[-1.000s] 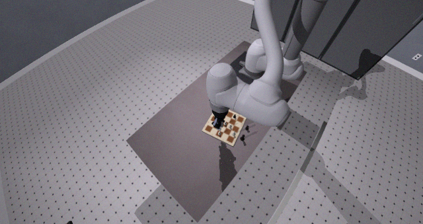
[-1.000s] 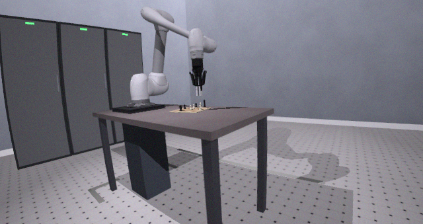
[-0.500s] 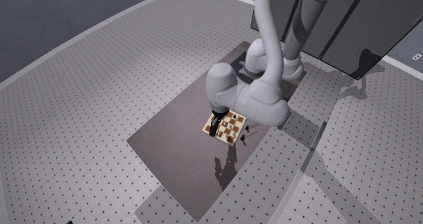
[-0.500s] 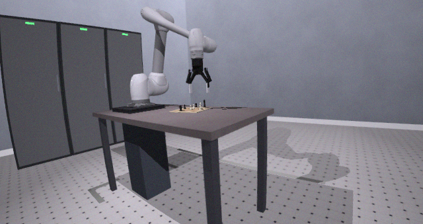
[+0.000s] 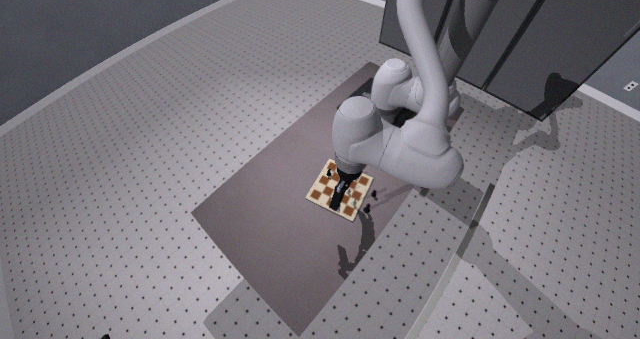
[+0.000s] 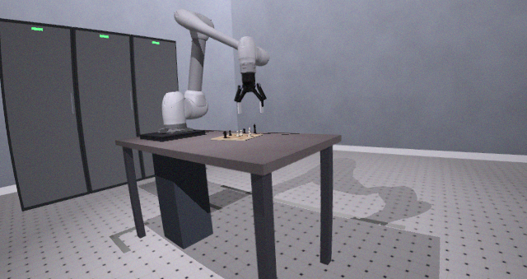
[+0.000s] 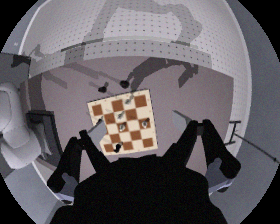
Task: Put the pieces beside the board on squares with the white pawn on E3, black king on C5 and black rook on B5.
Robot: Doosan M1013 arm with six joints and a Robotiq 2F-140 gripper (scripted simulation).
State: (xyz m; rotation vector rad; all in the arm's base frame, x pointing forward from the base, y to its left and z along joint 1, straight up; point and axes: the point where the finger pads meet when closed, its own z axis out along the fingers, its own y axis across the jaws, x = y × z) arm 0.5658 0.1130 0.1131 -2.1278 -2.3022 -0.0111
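My hand is 4 cm past the black chess piece, 9 cm to the right of it and 11 cm above it. Also, from my hand: chessboard 6 cm behind, 6 cm to the right, 14 cm below.
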